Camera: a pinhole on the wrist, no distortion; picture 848 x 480 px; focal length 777.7 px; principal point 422.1 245.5 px. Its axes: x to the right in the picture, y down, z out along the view. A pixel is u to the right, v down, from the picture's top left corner.
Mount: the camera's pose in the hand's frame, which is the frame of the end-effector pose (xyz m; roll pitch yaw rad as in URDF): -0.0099 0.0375 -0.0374 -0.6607 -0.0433 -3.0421
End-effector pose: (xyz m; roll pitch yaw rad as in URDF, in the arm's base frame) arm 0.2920 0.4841 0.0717 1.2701 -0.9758 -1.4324
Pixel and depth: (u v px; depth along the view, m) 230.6 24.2 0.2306
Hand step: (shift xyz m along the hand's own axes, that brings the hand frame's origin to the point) 0.0650 -0.0452 0.1823
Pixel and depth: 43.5 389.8 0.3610
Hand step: 0.2026 -0.2171 0.1987
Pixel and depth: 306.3 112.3 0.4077
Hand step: 0.0855 -0.1490 0.3244
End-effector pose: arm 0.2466 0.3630 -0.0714 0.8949 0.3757 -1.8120
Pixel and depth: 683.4 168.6 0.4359
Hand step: -0.1163 -0.2078 0.3392
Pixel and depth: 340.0 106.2 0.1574
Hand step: 0.0201 -0.0342 0.1033
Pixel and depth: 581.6 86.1 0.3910
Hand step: -0.0567 -0.1447 0.3236
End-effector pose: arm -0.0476 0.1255 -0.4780 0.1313 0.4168 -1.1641
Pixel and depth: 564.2 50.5 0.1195
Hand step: -0.0218 -0.0136 0.0762
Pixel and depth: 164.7 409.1 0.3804
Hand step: 0.1555 -0.2441 0.2082
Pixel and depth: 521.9 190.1 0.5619
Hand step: -0.0303 -0.2793 0.4335
